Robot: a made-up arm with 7 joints.
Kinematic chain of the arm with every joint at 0, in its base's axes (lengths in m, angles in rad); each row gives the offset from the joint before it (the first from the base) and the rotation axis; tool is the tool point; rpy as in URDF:
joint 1: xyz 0 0 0.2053 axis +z
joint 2: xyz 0 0 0 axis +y
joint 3: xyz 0 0 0.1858 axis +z
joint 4: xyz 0.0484 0 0 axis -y
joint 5: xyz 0.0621 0 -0.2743 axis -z
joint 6: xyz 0 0 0 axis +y
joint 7: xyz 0.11 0 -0.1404 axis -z
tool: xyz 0 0 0 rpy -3.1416 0 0
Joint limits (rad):
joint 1: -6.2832..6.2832
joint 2: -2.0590..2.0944
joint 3: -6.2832..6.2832
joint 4: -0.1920..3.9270
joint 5: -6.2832..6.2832
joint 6: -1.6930..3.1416
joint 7: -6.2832..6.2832
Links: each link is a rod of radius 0.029 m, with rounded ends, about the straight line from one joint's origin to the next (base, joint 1, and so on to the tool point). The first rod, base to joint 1, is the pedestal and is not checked.
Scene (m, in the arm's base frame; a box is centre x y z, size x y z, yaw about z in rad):
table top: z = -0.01
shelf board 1: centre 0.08 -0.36 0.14 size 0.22 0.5 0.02 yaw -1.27
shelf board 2: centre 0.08 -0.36 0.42 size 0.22 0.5 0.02 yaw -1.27
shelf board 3: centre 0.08 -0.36 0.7 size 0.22 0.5 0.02 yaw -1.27
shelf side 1: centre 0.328 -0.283 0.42 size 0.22 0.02 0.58 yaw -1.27
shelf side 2: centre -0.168 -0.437 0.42 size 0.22 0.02 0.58 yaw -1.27
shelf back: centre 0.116 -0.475 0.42 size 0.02 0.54 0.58 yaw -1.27
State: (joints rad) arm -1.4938 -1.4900 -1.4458 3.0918 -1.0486 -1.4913 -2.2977
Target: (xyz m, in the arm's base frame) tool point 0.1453 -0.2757 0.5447
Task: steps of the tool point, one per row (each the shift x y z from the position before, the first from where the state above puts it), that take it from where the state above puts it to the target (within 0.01 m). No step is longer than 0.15 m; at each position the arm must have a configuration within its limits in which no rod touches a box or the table.
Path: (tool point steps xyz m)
1: 0.0162 -0.0555 0.1087
2: 0.0165 -0.0885 0.0880
3: 0.0154 -0.1139 0.0576
4: 0.0131 -0.1290 0.0201
5: 0.0103 -0.1315 -0.0210
6: 0.0072 -0.1209 -0.0614

